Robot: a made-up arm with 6 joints.
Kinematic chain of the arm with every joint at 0, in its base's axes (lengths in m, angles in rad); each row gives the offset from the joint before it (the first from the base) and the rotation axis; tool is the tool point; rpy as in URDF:
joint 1: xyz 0 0 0.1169 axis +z
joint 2: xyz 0 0 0 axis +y
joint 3: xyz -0.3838 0 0.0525 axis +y
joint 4: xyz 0.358 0 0.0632 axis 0.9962 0 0.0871
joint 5: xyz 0 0 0 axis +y
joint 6: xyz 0.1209 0 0.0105 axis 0.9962 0 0.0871
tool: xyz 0 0 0 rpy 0 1.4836 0
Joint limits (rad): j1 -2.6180..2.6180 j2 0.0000..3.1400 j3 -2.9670..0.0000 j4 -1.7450..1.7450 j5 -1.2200..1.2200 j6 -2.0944..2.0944
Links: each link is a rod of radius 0.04 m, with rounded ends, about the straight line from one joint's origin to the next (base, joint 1, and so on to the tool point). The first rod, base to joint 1, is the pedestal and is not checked.
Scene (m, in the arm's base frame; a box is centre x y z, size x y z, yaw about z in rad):
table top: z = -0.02
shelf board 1: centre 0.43 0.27 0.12 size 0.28 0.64 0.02 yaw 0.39
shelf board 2: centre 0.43 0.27 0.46 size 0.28 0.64 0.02 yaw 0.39
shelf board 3: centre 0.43 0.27 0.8 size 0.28 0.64 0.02 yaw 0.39
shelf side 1: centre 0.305 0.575 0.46 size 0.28 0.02 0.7 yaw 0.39
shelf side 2: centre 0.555 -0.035 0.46 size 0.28 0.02 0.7 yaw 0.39
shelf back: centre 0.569 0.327 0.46 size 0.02 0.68 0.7 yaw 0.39
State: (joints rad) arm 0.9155 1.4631 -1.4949 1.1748 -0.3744 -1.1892
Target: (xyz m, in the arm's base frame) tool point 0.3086 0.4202 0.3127
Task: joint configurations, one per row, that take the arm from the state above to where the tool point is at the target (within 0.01 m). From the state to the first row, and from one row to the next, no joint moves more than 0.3 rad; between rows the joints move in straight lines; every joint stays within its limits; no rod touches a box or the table.
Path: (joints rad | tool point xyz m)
1: 1.0611 1.2464 -1.3162 1.1821 -0.3255 -1.1892 | 0.2223 0.3242 0.6179
2: 1.2067 1.0296 -1.1376 1.1894 -0.2766 -1.1892 | 0.1386 0.2774 0.6090
3: 1.2655 1.1133 -0.8893 1.2060 -0.2490 -1.1892 | 0.1344 0.3337 0.4610
4: 1.3242 1.1970 -0.6410 1.2227 -0.2214 -1.1892 | 0.1111 0.3390 0.3127
5: 1.1656 1.4165 -0.8505 1.2144 -0.2741 -1.1892 | 0.2009 0.3904 0.3219
6: 1.0071 1.6361 -1.0600 1.2061 -0.3268 -1.1892 | 0.3086 0.4202 0.3127

